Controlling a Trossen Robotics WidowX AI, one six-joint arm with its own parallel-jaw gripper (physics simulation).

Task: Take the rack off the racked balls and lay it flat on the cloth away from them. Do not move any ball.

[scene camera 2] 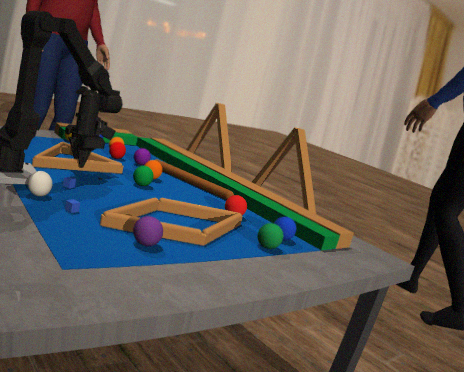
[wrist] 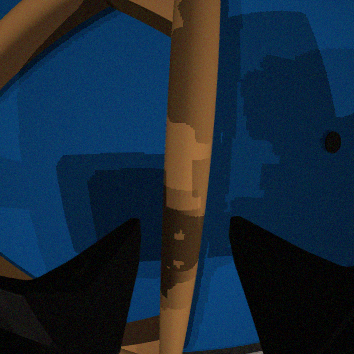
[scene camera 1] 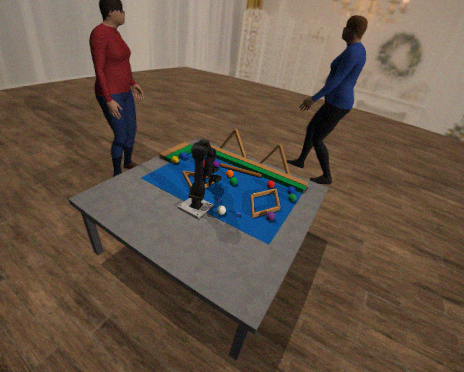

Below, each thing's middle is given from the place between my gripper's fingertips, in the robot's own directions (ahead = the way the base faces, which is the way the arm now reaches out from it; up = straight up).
Now: the rack (scene camera 2: 45, 159) 2 cm ahead of my hand and 11 cm to the left of it. Round my hand: cue stick (scene camera 2: 203, 184) 32 cm ahead, 13 cm to the right; then purple ball (scene camera 2: 148, 231) 12 cm behind, 48 cm to the right, 1 cm above.
